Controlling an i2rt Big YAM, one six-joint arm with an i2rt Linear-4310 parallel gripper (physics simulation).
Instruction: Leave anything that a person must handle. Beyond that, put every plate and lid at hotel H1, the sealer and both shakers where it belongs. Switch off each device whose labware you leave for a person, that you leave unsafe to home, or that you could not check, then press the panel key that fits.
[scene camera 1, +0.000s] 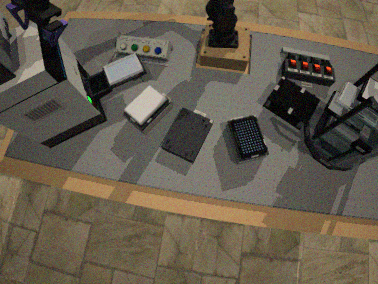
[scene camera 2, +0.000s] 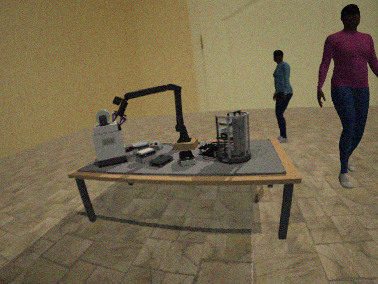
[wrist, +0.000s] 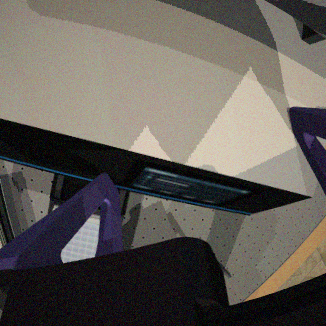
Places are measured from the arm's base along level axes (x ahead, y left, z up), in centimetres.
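Pixels of known places: gripper, between the fingertips: (scene camera 1: 39, 37) (wrist: 199, 150); arm's base, origin of its link: (scene camera 1: 223, 40) (scene camera 2: 184, 141).
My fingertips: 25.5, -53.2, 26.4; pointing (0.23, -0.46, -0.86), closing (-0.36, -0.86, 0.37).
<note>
Ahead of a thing's pixels: the offset from my fingertips to its top centre, as dx, dy, dz. "*": to the spot under its first point.
My gripper (scene camera 1: 37, 36) (scene camera 2: 118, 119) (wrist: 199, 150) is open and empty, high over the sealer's top edge. The sealer @(+8.1, -5.6, +14.2) (scene camera 1: 45, 97) (scene camera 2: 109, 140) (wrist: 100, 75) is a grey box with a green light; its dark screen @(* -1.1, +1.5, -0.5) (wrist: 190, 186) is too blurred to read. A pale welled plate @(-5.1, +17.1, -20.5) (scene camera 1: 123, 69) (wrist: 82, 240) lies on its extended tray. A white-topped plate @(+7.7, +26.9, -23.2) (scene camera 1: 146, 104) sits on a dark base. A dark flat unit @(+15.6, +41.9, -27.3) (scene camera 1: 187, 134) and a dark welled plate @(+16.5, +61.9, -24.4) (scene camera 1: 247, 136) lie mid-table. A black flat unit @(+0.9, +79.2, -23.8) (scene camera 1: 291, 101) lies beside the hotel @(* +23.0, +90.9, -28.9) (scene camera 1: 327, 163) (scene camera 2: 234, 160). Labels are unreadable.
The key panel @(-20.4, +20.6, -23.0) (scene camera 1: 142, 47) has white, green, yellow and blue keys. A black switch strip @(* -11.8, +87.0, -27.6) (scene camera 1: 307, 75) with red-lit switches stands at the back right. The arm's wooden base (scene camera 1: 223, 61) (scene camera 2: 186, 145) is at the back middle. Two people (scene camera 2: 282, 80) (scene camera 2: 351, 65) stand beyond the table.
</note>
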